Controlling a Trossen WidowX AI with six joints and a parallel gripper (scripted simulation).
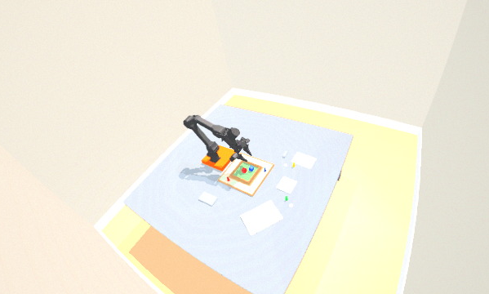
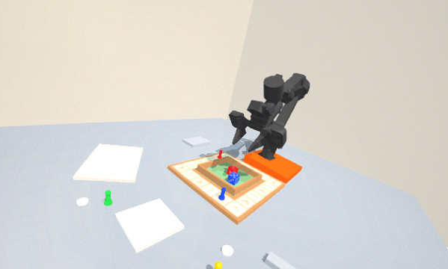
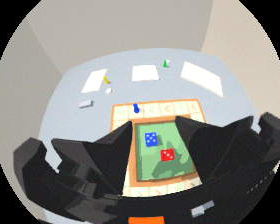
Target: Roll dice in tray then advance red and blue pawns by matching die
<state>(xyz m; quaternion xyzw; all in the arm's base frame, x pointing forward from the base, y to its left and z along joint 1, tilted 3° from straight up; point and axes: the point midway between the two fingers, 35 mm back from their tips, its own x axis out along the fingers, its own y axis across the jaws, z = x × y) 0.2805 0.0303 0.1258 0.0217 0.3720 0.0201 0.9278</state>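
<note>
Now: gripper tip 14 cm to the left of the red pawn, 11 cm above it and 10 cm past it. The rest, counted from my gripper tip: green pawn: 31 cm ahead, 12 cm below, 10 cm to the right; blue pawn: 11 cm below, 8 cm ahead, 3 cm to the left; yellow pawn: 23 cm ahead, 16 cm to the left, 12 cm below.
</note>
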